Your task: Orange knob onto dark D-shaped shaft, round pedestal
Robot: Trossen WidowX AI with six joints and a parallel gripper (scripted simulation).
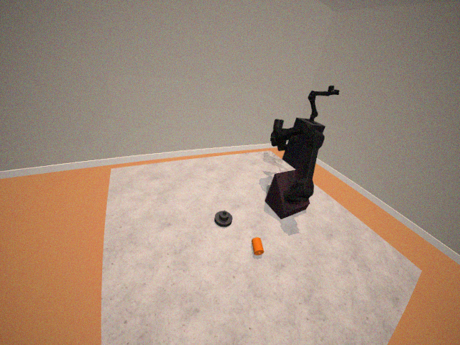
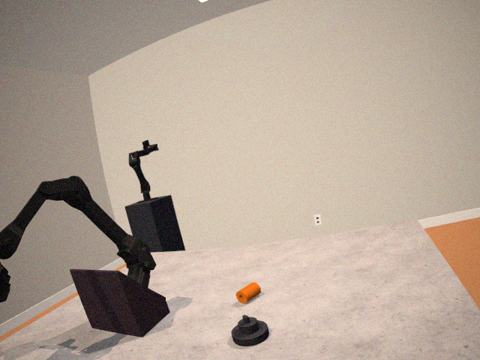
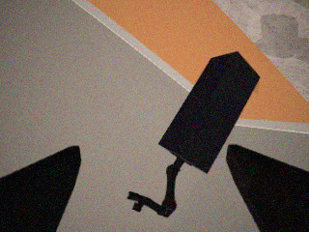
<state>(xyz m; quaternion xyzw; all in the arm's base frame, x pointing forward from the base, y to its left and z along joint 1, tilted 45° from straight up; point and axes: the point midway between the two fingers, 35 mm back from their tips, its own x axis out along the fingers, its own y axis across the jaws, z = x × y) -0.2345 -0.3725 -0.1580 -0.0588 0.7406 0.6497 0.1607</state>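
Now: the orange knob 54 cm ahead of my gripper tip, 54 cm to the left of it and 20 cm below it. Round my gripper tip: round pedestal: 62 cm ahead, 35 cm to the left, 19 cm below.
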